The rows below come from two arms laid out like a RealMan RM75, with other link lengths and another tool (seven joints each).
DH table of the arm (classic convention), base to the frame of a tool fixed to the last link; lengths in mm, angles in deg. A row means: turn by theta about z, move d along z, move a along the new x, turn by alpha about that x. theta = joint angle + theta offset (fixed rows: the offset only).
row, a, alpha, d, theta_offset
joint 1, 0, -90, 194.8, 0
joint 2, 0, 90, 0, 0
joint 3, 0, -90, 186.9, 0
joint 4, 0, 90, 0, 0
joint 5, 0, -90, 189, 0
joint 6, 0, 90, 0, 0
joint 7, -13.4, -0.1, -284.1, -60.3
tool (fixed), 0, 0, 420.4, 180
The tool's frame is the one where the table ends.
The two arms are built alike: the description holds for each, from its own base.
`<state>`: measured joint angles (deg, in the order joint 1, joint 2, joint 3, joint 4, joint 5, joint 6, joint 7); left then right.
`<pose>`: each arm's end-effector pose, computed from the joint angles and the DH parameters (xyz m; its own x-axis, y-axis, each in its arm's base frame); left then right.
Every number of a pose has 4 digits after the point.
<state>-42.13 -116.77 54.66 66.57 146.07 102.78 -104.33 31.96 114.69 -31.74 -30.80 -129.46 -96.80 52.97</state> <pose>-0.1503 0.2903 0.0348 -0.2600 -0.9655 -0.0123 -0.9305 0.2471 0.2703 0.2196 0.2434 -0.0023 -0.5454 -0.8378 0.0248 -0.7706 0.5128 0.3785</pose>
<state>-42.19 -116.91 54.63 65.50 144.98 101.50 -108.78 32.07 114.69 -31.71 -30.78 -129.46 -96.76 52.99</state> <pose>-0.1486 0.2918 0.0309 -0.1844 -0.9818 -0.0446 -0.9542 0.1680 0.2476 0.2191 0.2439 -0.0023 -0.5446 -0.8384 0.0244 -0.7710 0.5119 0.3788</pose>
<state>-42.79 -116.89 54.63 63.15 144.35 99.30 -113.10 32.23 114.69 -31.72 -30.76 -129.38 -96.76 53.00</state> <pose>-0.1481 0.2956 0.0253 -0.1033 -0.9918 -0.0749 -0.9700 0.0838 0.2283 0.2183 0.2446 -0.0023 -0.5424 -0.8398 0.0246 -0.7719 0.5097 0.3800</pose>
